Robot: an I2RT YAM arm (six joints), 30 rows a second.
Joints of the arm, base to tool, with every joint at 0 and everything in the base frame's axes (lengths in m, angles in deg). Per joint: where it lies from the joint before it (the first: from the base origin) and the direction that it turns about. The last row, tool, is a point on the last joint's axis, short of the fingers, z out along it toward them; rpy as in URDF.
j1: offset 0.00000 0.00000 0.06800 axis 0 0 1
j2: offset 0.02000 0.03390 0.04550 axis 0 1 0
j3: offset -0.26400 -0.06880 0.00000 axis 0 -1 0
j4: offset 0.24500 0.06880 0.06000 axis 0 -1 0
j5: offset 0.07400 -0.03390 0.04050 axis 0 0 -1
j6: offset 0.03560 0.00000 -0.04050 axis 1 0 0
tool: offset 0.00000 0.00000 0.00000 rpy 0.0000 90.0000 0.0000
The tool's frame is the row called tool.
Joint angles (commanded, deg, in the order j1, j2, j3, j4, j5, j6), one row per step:
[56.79, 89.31, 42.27, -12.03, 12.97, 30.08]
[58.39, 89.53, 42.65, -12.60, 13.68, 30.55]
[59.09, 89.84, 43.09, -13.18, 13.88, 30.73]
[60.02, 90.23, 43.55, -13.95, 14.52, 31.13]
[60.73, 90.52, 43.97, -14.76, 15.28, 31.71]
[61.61, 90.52, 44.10, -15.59, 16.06, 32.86]
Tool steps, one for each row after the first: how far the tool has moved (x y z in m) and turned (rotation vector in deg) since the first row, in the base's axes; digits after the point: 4 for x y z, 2 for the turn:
[-0.0058, 0.0048, 0.0003, -0.46, -0.16, 0.84]
[-0.0081, 0.0075, 0.0004, -0.85, -0.02, 1.29]
[-0.0114, 0.0104, 0.0001, -1.55, -0.02, 1.57]
[-0.0138, 0.0124, 0.0000, -2.21, -0.09, 1.42]
[-0.0176, 0.0136, 0.0000, -2.62, -0.03, 0.96]

